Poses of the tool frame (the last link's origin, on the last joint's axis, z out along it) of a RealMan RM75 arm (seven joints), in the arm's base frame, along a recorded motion.
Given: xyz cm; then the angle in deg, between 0 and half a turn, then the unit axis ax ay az.
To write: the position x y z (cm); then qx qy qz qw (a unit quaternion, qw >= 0). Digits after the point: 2 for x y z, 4 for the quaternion.
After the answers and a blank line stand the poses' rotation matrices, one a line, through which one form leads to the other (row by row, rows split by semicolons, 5 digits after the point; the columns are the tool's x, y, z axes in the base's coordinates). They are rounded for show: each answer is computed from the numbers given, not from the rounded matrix.
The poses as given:
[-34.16, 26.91, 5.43, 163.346, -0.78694, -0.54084, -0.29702]
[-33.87, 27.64, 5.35, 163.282, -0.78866, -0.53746, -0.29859]
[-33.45, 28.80, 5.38, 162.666, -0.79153, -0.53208, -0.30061]
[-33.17, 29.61, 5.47, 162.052, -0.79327, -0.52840, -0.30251]
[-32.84, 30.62, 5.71, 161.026, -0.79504, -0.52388, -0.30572]
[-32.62, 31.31, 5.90, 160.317, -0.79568, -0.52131, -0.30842]
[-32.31, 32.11, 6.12, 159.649, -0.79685, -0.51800, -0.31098]
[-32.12, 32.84, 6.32, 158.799, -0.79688, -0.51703, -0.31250]
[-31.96, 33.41, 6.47, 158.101, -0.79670, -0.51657, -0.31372]
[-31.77, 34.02, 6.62, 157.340, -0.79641, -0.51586, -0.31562]
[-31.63, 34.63, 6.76, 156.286, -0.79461, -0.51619, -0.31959]
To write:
[-34.16, 26.91, 5.43, -0.7786, -0.5351, -0.2939, 0.1448]
[-33.87, 27.64, 5.35, -0.7803, -0.5317, -0.2954, 0.1454]
[-33.45, 28.80, 5.38, -0.7825, -0.5260, -0.2972, 0.1507]
[-33.17, 29.61, 5.47, -0.7836, -0.5219, -0.2988, 0.1560]
[-32.84, 30.62, 5.71, -0.7842, -0.5167, -0.3015, 0.1648]
[-32.62, 31.31, 5.90, -0.7840, -0.5136, -0.3039, 0.1709]
[-32.31, 32.11, 6.12, -0.7843, -0.5099, -0.3061, 0.1767]
[-32.12, 32.84, 6.32, -0.7833, -0.5082, -0.3072, 0.1840]
[-31.96, 33.41, 6.47, -0.7822, -0.5072, -0.3080, 0.1899]
[-31.77, 34.02, 6.62, -0.7809, -0.5058, -0.3095, 0.1965]
[-31.63, 34.63, 6.76, -0.7777, -0.5052, -0.3128, 0.2055]

0.25452 0.91848 0.30267; 0.74824 -0.38531 0.54007; 0.61267 0.08901 -0.78531
0.25994 0.91572 0.30641; 0.74393 -0.39222 0.54104; 0.61562 0.08731 -0.78319
0.27001 0.91276 0.30655; 0.73363 -0.40122 0.54846; 0.62361 0.07680 -0.77795
0.27660 0.91115 0.30544; 0.72471 -0.40651 0.55636; 0.63110 0.06747 -0.77276
0.28416 0.90978 0.30258; 0.71098 -0.41168 0.57012; 0.64324 0.05312 -0.76382
0.28766 0.90924 0.30089; 0.70148 -0.41392 0.58017; 0.65206 0.04417 -0.75688
0.29272 0.90792 0.29999; 0.69162 -0.41768 0.58924; 0.66028 0.03500 -0.75020
0.29475 0.90915 0.29422; 0.68313 -0.41577 0.60040; 0.66818 0.02402 -0.74361
0.29582 0.91042 0.28918; 0.67640 -0.41341 0.60957; 0.67451 0.01528 -0.73810
0.29677 0.91156 0.28458; 0.66836 -0.41112 0.61989; 0.68207 0.00624 -0.73126
0.29394 0.91424 0.27886; 0.65718 -0.40516 0.63558; 0.69406 -0.00356 -0.71991

